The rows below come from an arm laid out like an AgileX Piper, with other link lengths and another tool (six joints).
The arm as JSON. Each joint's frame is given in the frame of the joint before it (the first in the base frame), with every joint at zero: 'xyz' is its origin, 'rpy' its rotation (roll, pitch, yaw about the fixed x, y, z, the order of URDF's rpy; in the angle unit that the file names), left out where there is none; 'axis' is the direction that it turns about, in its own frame. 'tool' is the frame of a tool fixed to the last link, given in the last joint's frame.
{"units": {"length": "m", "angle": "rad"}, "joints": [
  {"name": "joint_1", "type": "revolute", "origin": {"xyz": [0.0, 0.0, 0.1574]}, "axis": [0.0, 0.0, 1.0]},
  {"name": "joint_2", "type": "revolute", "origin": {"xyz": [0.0, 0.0, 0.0]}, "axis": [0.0, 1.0, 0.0]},
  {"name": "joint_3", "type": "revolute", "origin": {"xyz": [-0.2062, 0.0, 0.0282]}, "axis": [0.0, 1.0, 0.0]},
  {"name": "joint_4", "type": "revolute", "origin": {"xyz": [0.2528, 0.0, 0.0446]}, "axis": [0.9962, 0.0, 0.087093]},
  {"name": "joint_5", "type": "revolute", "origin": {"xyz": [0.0, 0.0, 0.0]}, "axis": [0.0, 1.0, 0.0]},
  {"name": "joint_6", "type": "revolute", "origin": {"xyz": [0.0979, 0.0, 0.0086]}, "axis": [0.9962, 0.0, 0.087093]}
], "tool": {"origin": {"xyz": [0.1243, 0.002, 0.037], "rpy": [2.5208, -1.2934, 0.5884]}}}
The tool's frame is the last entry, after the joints.
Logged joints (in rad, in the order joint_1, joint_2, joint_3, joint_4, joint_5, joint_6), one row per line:
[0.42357, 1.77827, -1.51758, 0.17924, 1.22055, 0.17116]
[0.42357, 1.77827, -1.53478, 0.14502, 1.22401, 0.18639]
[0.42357, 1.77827, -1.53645, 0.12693, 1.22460, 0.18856]
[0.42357, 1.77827, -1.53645, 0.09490, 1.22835, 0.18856]
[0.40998, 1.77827, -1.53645, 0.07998, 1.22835, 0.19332]
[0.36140, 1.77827, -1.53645, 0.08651, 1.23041, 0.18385]
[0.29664, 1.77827, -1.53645, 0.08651, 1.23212, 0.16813]
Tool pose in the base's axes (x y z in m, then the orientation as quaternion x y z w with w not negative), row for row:
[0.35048, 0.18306, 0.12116, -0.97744, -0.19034, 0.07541, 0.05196]
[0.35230, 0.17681, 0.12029, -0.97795, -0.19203, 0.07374, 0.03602]
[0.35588, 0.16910, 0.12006, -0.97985, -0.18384, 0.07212, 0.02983]
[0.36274, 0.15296, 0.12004, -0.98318, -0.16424, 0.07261, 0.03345]
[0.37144, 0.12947, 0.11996, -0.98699, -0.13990, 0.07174, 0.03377]
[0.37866, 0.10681, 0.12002, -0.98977, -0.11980, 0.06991, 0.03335]
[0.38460, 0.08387, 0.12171, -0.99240, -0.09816, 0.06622, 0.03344]
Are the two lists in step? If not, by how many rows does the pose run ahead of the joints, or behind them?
The pose runs 2 rows ahead of the joints: the pose in row i belongs to the joints in row i + 2.
